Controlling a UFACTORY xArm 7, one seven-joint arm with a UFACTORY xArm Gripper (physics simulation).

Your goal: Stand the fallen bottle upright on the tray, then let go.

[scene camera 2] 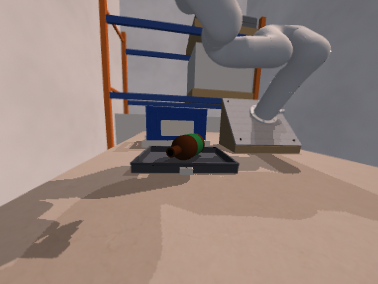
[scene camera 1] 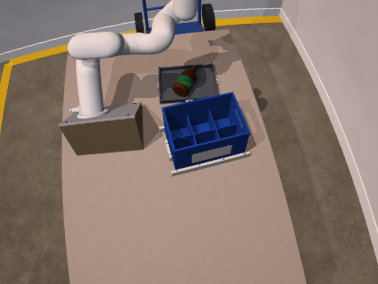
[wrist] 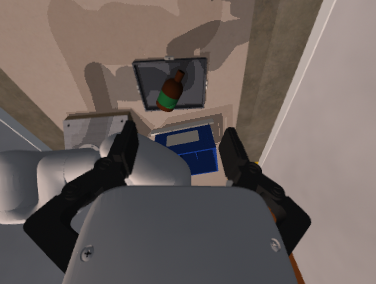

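Seen in the pictures: gripper, fingertip midpoint: (wrist: 181, 134); arm's base at its link origin: (scene camera 2: 262, 114) (scene camera 1: 92, 114).
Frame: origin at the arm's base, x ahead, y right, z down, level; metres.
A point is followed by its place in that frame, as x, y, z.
Observation:
A brown bottle (scene camera 1: 184, 82) {0.380, -0.134, 0.081} (scene camera 2: 188, 147) {0.399, -0.220, 0.108} (wrist: 171, 92) {0.402, -0.190, 0.080} with a green band lies on its side in the dark grey tray (scene camera 1: 162, 95) {0.283, -0.140, 0.153} (scene camera 2: 150, 168) {0.494, -0.265, 0.147} (wrist: 140, 82) {0.286, -0.215, 0.152}. In scene camera 2 its neck points toward the camera and a little to the left; in scene camera 1 its neck points to the back right. My gripper (wrist: 181, 134) {0.452, -0.321, -0.280} is open and empty in the wrist view, high above the table and apart from the bottle. The gripper's fingers do not show in the two scene views.
A blue divided crate (scene camera 1: 210, 136) {0.431, 0.124, 0.110} (scene camera 2: 151, 123) {0.515, 0.024, 0.055} (wrist: 207, 139) {0.511, 0.025, 0.037} stands right beside the tray, with pale rails around its base. The arm's wedge-shaped base block (scene camera 1: 107, 135) {0.049, 0.091, 0.022} (scene camera 2: 240, 130) {0.146, -0.057, 0.072} (wrist: 97, 130) {0.050, -0.078, 0.084} stands on the same table. A blue trolley and an orange and blue shelf rack (scene camera 2: 106, 75) stand beyond the table.

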